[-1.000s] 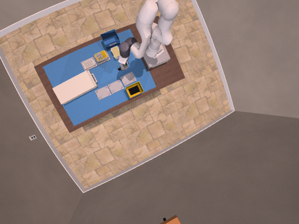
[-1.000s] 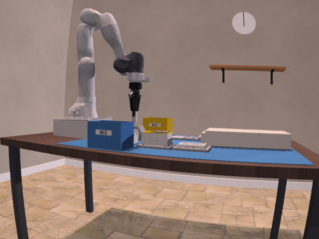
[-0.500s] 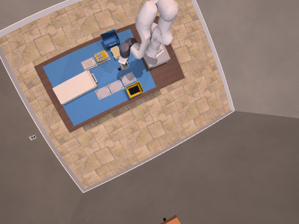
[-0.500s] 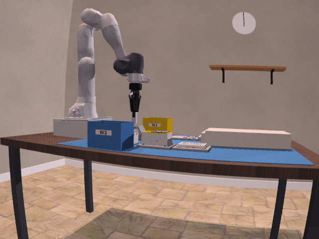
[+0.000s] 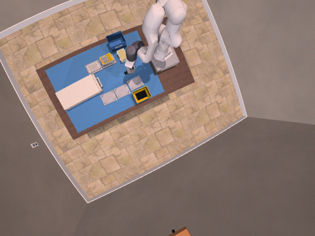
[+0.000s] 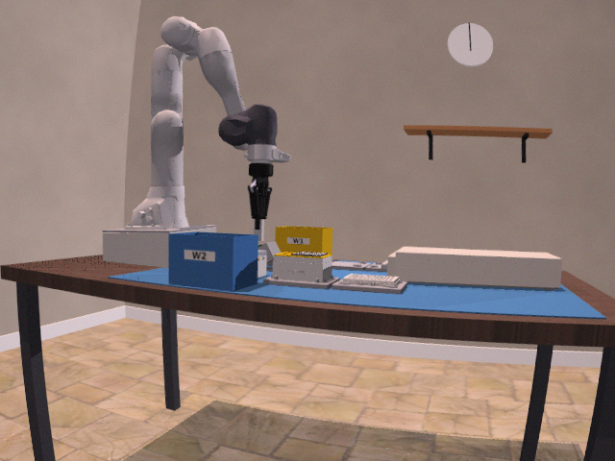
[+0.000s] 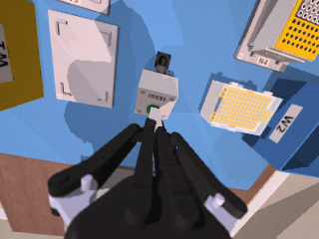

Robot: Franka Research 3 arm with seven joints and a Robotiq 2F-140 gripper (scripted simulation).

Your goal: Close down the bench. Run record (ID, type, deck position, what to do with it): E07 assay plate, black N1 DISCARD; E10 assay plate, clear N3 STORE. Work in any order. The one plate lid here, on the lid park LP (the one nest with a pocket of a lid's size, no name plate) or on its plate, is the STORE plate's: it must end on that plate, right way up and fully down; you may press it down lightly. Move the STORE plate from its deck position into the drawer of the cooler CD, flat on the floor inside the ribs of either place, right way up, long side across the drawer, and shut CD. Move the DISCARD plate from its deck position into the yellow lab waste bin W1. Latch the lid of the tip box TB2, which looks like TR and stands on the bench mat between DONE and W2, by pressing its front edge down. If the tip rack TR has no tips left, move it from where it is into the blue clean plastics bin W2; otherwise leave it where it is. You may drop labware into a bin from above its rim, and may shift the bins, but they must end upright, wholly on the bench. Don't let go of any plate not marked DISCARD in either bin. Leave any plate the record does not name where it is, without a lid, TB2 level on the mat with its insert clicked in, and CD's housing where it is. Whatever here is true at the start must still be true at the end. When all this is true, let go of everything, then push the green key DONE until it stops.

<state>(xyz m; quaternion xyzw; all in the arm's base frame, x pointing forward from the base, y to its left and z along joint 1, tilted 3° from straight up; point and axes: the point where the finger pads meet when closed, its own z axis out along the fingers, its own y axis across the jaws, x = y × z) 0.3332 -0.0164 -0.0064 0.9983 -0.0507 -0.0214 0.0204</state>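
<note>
Now: hand 5 cm above the green key DONE. The rest, counted from my hand: yellow insert: 18 cm to the right, 7 cm below, 2 cm ahead; box: 18 cm to the right, 8 cm below, 2 cm ahead; grey lid park nest: 15 cm to the left, 11 cm below, 6 cm ahead.
</note>
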